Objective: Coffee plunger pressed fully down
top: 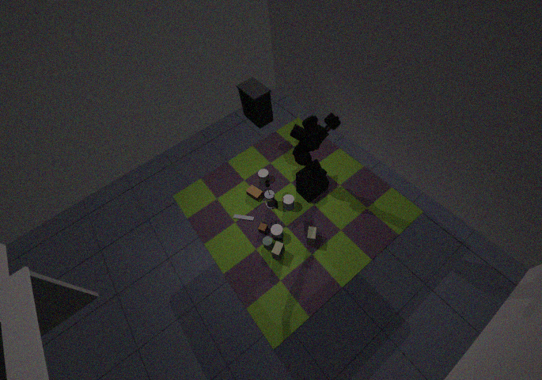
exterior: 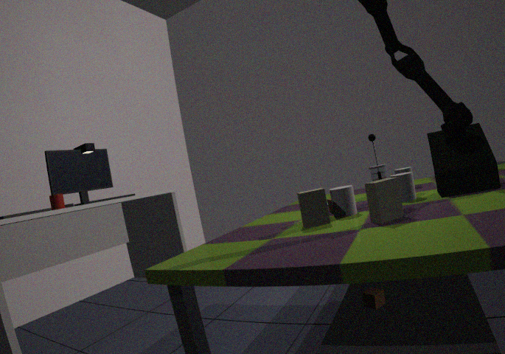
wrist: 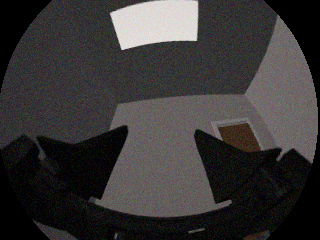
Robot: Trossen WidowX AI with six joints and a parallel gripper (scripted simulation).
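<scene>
The coffee press lies 140 mm ahead of my gripper tip, 330 mm to the right of it and 790 mm below it. Also, from my gripper tip: tan block 180 mm ahead, 490 mm to the right, 890 mm below; flat grey bar 360 mm ahead, 390 mm to the right, 910 mm below.
</scene>
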